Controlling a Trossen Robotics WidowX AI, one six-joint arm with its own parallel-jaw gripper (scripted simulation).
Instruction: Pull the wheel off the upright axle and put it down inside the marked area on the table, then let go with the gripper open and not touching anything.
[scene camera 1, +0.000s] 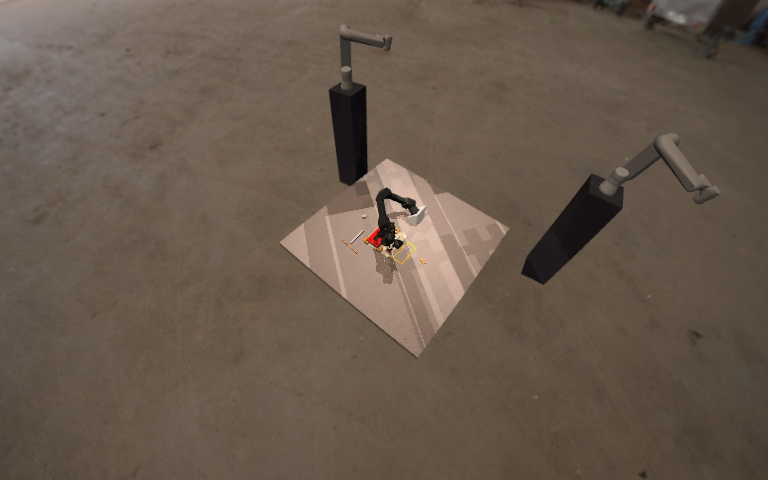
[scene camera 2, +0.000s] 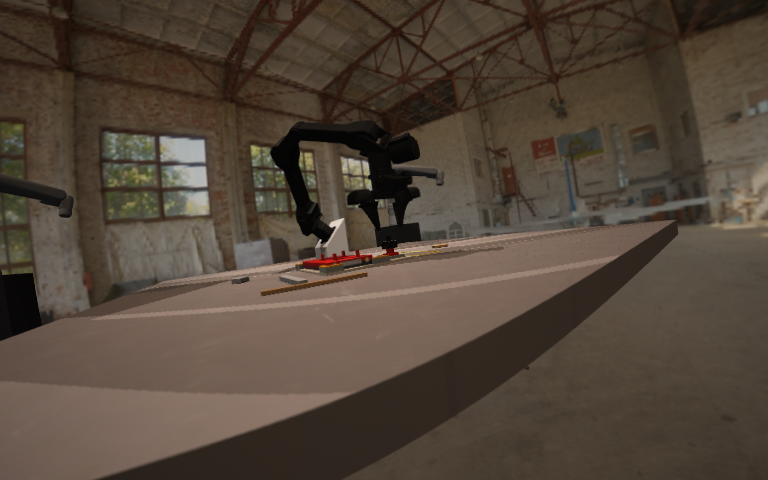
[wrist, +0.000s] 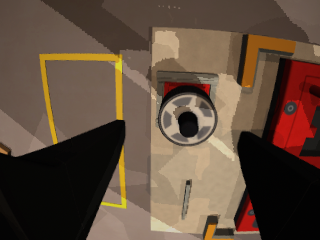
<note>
My gripper (scene camera 2: 389, 229) is open, with nothing in its grasp.
My gripper is seen too in the wrist view (wrist: 182, 134).
</note>
